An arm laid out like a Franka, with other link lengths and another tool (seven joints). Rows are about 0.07 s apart.
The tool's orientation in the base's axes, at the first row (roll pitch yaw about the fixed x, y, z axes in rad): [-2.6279, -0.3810, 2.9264]
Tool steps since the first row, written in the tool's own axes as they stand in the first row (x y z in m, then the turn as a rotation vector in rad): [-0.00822, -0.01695, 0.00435, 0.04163, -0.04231, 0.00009]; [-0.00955, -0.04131, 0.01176, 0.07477, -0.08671, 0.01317]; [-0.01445, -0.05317, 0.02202, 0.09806, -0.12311, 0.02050]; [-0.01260, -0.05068, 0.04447, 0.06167, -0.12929, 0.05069]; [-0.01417, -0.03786, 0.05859, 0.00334, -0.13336, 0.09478]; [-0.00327, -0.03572, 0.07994, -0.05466, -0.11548, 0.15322]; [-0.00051, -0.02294, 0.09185, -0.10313, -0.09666, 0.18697]
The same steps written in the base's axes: [0.00550, -0.01850, 0.00116, -0.03811, -0.02944, 0.03471]; [0.00340, -0.04349, 0.00579, -0.07400, -0.06775, 0.05671]; [0.00343, -0.05923, 0.00108, -0.09848, -0.09854, 0.07605]; [-0.00769, -0.06587, -0.01752, -0.07825, -0.12366, 0.04093]; [-0.01212, -0.06057, -0.03537, -0.04396, -0.15696, -0.01455]; [-0.03098, -0.06528, -0.04955, -0.01585, -0.17656, -0.09152]; [-0.03841, -0.05826, -0.06398, 0.01403, -0.18328, -0.14542]
